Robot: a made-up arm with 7 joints.
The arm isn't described. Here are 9 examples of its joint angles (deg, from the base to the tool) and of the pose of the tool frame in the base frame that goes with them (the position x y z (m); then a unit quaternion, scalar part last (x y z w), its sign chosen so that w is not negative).
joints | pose
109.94 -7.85 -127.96 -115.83 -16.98 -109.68 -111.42 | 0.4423 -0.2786 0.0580 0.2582 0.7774 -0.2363 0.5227
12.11 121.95 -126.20 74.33 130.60 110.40 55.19 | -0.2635 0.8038 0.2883 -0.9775 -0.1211 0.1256 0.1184
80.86 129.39 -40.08 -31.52 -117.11 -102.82 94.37 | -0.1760 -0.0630 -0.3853 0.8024 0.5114 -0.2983 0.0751
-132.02 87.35 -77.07 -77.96 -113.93 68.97 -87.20 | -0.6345 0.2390 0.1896 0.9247 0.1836 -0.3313 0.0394
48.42 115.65 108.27 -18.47 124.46 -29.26 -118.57 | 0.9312 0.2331 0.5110 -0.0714 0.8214 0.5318 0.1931
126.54 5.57 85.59 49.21 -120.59 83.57 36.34 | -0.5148 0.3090 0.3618 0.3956 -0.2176 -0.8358 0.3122
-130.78 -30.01 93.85 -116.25 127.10 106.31 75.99 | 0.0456 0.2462 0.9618 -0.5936 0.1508 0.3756 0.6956
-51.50 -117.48 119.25 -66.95 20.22 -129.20 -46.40 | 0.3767 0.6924 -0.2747 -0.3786 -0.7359 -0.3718 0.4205
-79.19 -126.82 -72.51 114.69 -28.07 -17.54 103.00 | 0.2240 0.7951 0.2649 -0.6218 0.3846 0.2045 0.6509
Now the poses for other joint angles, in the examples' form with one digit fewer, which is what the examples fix.
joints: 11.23 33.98 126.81 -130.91 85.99 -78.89 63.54
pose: 0.190 -0.356 -0.226 0.960 -0.035 0.271 0.064
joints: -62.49 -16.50 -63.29 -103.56 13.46 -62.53 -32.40
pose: -0.128 -0.275 0.252 0.083 -0.290 0.379 0.875
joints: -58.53 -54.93 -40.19 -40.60 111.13 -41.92 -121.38
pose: -0.043 0.391 0.214 -0.666 0.307 -0.158 0.661
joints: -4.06 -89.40 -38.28 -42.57 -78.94 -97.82 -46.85
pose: 0.041 0.422 0.098 0.911 -0.237 -0.315 0.125
